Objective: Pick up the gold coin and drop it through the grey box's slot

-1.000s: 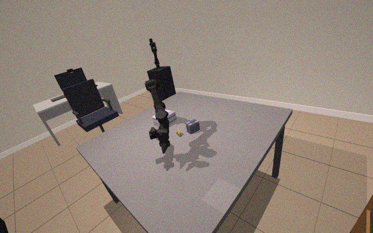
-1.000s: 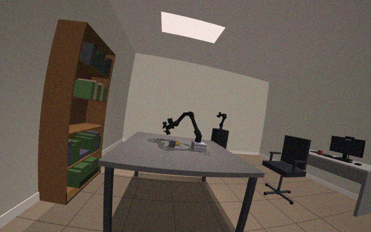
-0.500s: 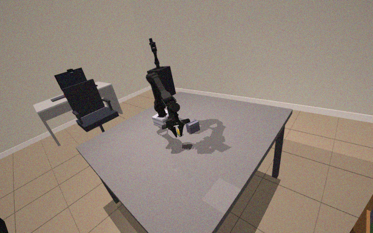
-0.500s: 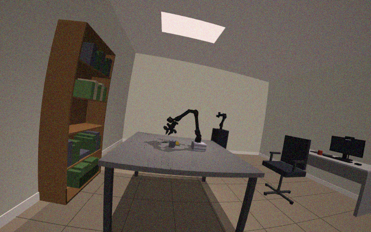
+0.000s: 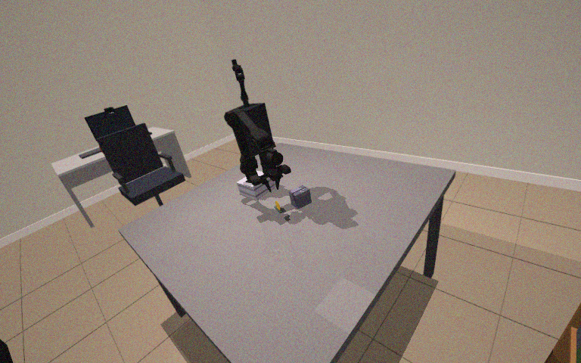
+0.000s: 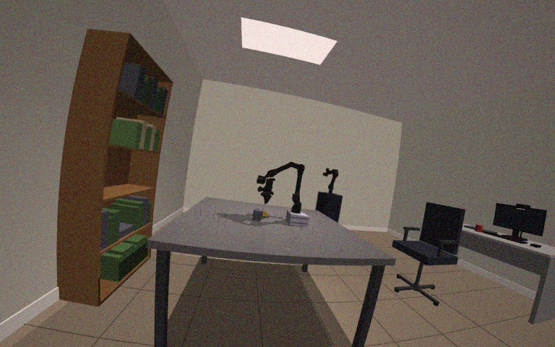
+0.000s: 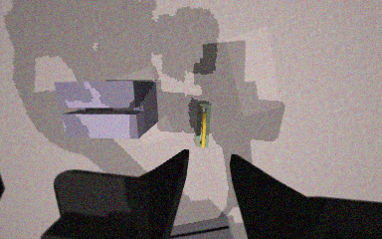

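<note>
The gold coin is 1 cm to the left of my gripper tip and 9 cm below it.
</note>
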